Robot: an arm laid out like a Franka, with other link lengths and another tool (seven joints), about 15 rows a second.
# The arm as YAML. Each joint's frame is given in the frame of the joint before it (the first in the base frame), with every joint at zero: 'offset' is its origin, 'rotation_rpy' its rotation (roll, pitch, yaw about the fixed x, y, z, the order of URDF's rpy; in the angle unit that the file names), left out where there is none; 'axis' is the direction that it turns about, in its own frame. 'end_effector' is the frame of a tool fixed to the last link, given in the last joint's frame.
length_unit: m
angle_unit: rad
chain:
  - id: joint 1
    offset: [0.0, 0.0, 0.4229]
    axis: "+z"
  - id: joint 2
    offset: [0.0, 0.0, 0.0]
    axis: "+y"
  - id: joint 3
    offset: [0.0, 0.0, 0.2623]
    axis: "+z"
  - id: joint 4
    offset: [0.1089, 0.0, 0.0]
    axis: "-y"
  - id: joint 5
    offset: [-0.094, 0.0, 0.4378]
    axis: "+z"
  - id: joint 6
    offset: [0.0, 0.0, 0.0]
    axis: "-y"
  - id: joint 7
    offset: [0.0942, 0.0, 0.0]
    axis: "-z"
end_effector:
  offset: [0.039, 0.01, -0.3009]
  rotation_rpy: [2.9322, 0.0, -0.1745]
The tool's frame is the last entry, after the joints.
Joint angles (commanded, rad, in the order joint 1, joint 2, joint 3, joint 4, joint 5, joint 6, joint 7), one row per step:
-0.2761 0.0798 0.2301 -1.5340 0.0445 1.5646 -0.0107
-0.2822 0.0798 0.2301 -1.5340 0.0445 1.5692 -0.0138
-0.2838 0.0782 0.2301 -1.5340 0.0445 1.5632 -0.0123
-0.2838 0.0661 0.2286 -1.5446 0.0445 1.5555 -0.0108
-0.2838 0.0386 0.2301 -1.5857 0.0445 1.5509 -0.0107
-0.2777 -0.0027 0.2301 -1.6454 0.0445 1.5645 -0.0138
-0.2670 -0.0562 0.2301 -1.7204 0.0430 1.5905 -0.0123
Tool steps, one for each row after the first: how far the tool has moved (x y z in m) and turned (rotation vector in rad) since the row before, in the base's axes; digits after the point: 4 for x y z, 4 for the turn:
0.0013 -0.0042 0.0006 -0.0001 -0.0048 -0.0033
-0.0019 -0.0010 0.0003 -0.0002 0.0045 -0.0027
-0.0051 -0.0006 0.0012 -0.0025 0.0068 -0.0023
-0.0116 0.0021 -0.0053 -0.0051 0.0192 0.0021
-0.0109 0.0050 -0.0049 -0.0089 0.0062 0.0088
-0.0115 0.0067 -0.0049 -0.0140 -0.0024 0.0079

